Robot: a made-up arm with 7 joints. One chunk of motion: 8 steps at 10 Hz.
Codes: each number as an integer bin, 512 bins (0 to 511) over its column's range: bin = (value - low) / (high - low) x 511, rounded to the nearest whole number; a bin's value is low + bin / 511 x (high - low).
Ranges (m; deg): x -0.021..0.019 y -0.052..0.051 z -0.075..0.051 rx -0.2..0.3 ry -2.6..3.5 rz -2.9..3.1
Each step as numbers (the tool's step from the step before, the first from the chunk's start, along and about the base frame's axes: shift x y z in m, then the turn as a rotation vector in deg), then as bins.
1 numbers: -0.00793 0.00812 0.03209 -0.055 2.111 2.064
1 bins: 167 298 434 148 395 423
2 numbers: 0.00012 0.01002 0.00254 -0.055 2.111 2.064
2 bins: 270 308 314 148 395 423
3 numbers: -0.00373 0.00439 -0.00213 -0.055 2.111 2.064
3 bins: 221 280 296 148 395 423
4 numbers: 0.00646 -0.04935 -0.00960 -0.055 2.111 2.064
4 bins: 351 13 265 148 395 423
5 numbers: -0.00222 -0.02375 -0.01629 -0.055 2.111 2.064
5 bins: 240 140 238 148 395 423
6 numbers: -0.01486 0.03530 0.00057 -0.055 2.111 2.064
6 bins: 78 433 306 148 395 423
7 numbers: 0.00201 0.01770 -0.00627 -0.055 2.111 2.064
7 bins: 294 346 279 148 395 423
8 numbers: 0.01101 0.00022 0.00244 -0.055 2.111 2.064
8 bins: 409 259 314 148 395 423
